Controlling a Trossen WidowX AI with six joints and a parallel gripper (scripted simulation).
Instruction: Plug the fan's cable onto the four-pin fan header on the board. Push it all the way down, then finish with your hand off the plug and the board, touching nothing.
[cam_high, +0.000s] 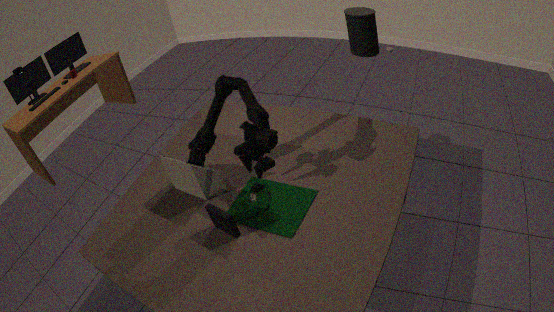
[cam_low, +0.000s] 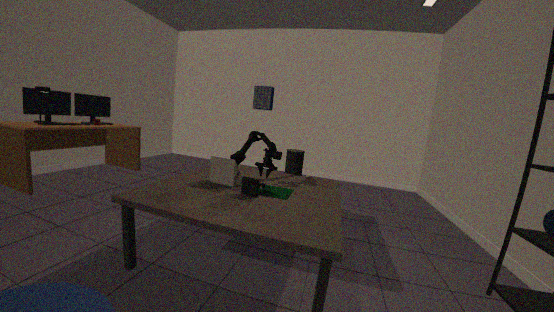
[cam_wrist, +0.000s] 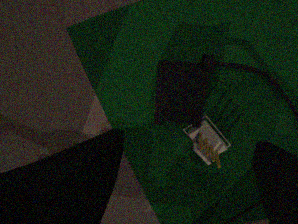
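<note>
The dark fan plug is 6 cm below my gripper tip, 1 cm to the right of it and 1 cm behind it. From my gripper tip the other things lie so: green board: 9 cm below, 8 cm ahead, 7 cm to the right; dark fan: 23 cm to the right, 2 cm below, 2 cm behind.
</note>
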